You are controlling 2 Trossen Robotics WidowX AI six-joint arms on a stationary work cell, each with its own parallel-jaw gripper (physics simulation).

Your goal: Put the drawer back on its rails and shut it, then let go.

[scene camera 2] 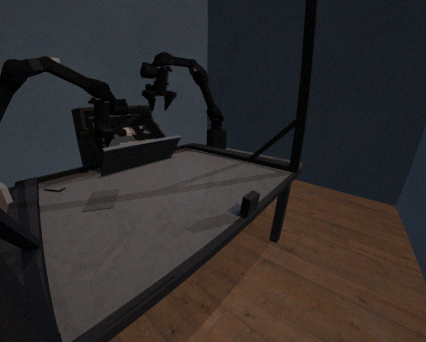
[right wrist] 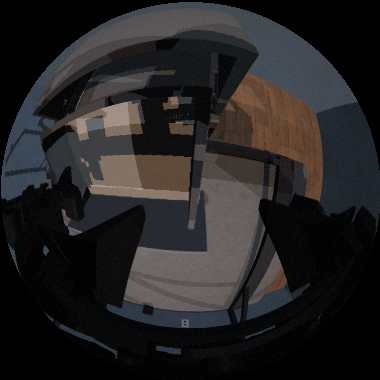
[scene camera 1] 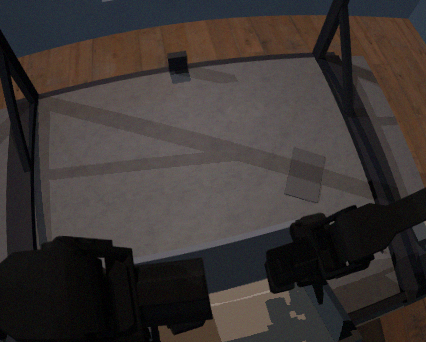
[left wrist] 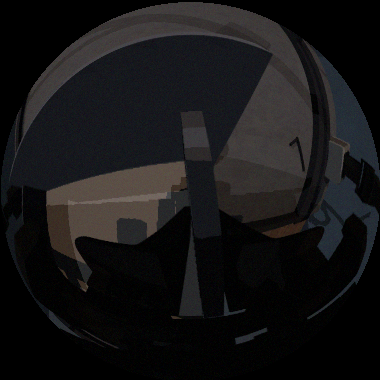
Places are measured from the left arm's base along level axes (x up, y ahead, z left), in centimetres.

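Where they show: left gripper, fingertip midpoint: (right wrist: 76, 188) (left wrist: 198, 211); right gripper, fingertip midpoint: (scene camera 2: 158, 110) (right wrist: 203, 208); left arm's base, origin of the base link: (left wrist: 345, 163); right arm's base, origin of the base link: (scene camera 2: 216, 129).
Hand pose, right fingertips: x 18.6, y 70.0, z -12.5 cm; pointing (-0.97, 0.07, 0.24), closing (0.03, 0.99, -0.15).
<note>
Each offset is from my right fingertips to the top centre of the thing. "spot": to the spot under its first point.
The drawer has a dark blue-grey front panel (scene camera 1: 235, 257) (scene camera 2: 140, 156) (left wrist: 125, 110) (right wrist: 175, 230), a tan floor and thin side walls. It stands well out from the cabinet (scene camera 2: 85, 142) (right wrist: 200, 22), with its rear end at the opening; whether it sits on the rails is hard to tell. My left gripper (scene camera 2: 102, 142) (left wrist: 198, 211) is shut on the drawer's side wall (left wrist: 201, 180), behind the front panel. My right gripper (scene camera 2: 160, 107) (right wrist: 203, 208) is open and empty, raised above the drawer and apart from it. Its fingertips are hidden in scene camera 1.
A small dark block @[dx -20.0, dy -34.2, dz -57.0 cm] (scene camera 1: 178, 65) (scene camera 2: 250, 204) stands at the table's far edge in scene camera 1. A thin flat square @[spot: dx -25.5, dy -46.8, dz -13.9 cm] (scene camera 1: 305, 175) (scene camera 2: 101, 200) lies on the table. A small bent dark piece @[dx -25.2, dy -51.9, dz +10.0 cm] (scene camera 2: 55, 189) (left wrist: 298, 152) lies near one edge. Dark frame posts (scene camera 2: 305, 90) rise at the table's edge.
</note>
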